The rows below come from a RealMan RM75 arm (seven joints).
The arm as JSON. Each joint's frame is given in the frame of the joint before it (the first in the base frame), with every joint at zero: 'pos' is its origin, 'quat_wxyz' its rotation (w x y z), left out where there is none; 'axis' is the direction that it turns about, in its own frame. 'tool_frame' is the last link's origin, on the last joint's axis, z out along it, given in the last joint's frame.
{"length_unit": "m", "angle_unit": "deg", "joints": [
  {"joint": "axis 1", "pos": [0.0, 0.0, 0.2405], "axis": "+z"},
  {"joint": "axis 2", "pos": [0.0, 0.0, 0.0], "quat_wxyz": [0.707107, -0.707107, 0.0, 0.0], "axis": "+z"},
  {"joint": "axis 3", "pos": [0.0, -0.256, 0.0], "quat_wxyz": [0.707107, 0.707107, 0.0, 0.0], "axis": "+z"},
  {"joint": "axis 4", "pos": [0.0, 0.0, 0.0], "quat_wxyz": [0.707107, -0.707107, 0.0, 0.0], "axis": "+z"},
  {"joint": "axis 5", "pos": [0.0, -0.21, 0.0], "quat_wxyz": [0.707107, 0.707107, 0.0, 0.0], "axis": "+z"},
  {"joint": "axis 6", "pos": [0.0, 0.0, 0.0], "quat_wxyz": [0.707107, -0.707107, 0.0, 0.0], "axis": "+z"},
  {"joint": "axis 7", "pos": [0.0, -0.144, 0.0], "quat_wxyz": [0.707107, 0.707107, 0.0, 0.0], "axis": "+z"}
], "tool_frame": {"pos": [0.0, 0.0, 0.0]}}
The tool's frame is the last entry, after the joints.
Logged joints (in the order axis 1, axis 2, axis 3, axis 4, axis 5, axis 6, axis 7), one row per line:
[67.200 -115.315 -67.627 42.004 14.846 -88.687 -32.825]
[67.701 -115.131 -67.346 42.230 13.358 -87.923 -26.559]
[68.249 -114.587 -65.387 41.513 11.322 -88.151 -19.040]
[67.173 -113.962 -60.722 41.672 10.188 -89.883 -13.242]
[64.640 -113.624 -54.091 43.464 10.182 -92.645 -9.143]
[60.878 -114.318 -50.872 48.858 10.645 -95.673 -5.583]
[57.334 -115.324 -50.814 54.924 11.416 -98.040 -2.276]
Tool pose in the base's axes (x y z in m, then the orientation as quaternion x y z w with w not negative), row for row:
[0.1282 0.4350 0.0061 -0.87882 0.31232 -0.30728 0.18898]
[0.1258 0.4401 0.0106 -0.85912 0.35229 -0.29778 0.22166]
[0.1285 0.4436 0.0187 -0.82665 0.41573 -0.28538 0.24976]
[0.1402 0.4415 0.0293 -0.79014 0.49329 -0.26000 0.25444]
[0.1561 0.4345 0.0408 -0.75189 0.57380 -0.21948 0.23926]
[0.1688 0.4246 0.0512 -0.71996 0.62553 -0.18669 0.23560]
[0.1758 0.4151 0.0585 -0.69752 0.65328 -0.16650 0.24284]
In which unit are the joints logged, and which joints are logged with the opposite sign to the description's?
The joints are logged in degrees. Opposite sign: axis 2, axis 4, axis 6.
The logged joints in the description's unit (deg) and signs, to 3 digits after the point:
[67.200 115.315 -67.627 -42.004 14.846 88.687 -32.825]
[67.701 115.131 -67.346 -42.230 13.358 87.923 -26.559]
[68.249 114.587 -65.387 -41.513 11.322 88.151 -19.040]
[67.173 113.962 -60.722 -41.672 10.188 89.883 -13.242]
[64.640 113.624 -54.091 -43.464 10.182 92.645 -9.143]
[60.878 114.318 -50.872 -48.858 10.645 95.673 -5.583]
[57.334 115.324 -50.814 -54.924 11.416 98.040 -2.276]

